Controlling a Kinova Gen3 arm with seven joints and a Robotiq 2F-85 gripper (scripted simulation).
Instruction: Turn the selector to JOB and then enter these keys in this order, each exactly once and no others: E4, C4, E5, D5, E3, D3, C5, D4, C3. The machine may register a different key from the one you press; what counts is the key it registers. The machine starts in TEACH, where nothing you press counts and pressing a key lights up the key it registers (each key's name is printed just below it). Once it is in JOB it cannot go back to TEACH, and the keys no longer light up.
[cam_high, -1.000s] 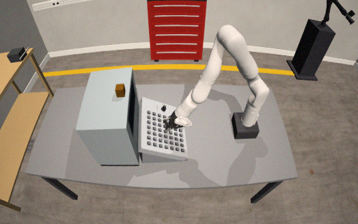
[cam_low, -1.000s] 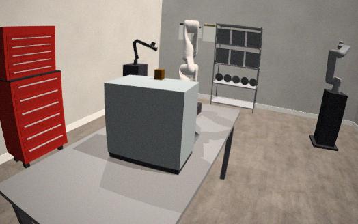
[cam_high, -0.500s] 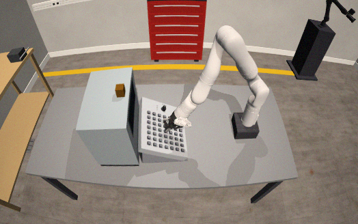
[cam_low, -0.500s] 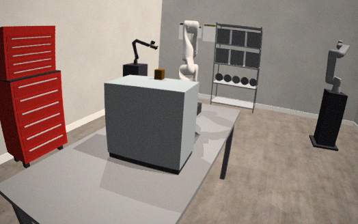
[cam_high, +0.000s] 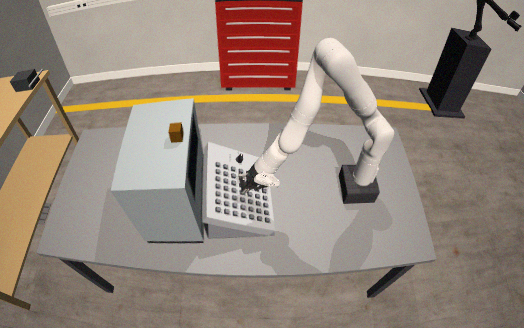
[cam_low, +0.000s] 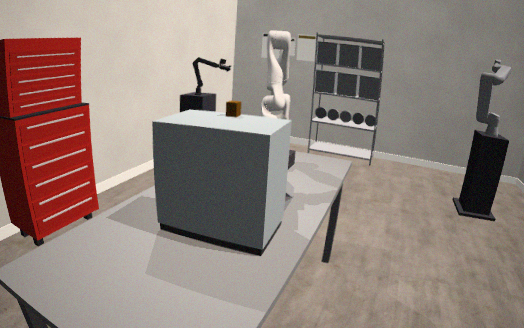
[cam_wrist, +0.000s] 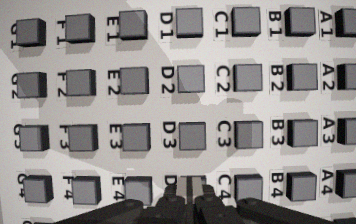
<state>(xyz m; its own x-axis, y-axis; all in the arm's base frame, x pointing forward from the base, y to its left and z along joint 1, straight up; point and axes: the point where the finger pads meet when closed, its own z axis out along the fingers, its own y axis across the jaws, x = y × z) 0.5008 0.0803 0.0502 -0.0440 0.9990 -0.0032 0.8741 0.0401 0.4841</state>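
My gripper is now 1 cm short of the key D4 and 2 cm above it. Round my hand: key C4: 4 cm ahead; key B4: 7 cm ahead, 2 cm above; key: 4 cm ahead, 4 cm to the left.
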